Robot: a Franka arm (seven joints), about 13 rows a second.
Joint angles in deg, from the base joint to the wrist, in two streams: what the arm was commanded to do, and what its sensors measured. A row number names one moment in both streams.
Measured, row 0: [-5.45 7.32 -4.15 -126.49 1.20 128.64 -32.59]
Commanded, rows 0 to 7: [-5.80 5.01 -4.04 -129.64 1.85 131.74 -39.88]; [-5.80 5.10 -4.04 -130.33 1.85 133.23 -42.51]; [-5.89 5.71 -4.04 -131.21 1.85 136.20 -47.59]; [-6.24 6.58 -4.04 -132.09 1.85 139.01 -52.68]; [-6.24 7.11 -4.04 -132.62 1.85 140.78 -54.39]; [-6.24 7.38 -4.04 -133.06 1.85 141.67 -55.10]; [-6.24 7.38 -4.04 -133.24 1.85 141.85 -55.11]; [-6.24 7.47 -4.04 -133.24 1.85 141.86 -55.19]
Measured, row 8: [-5.83 7.94 -4.20 -132.36 1.20 140.43 -52.96]
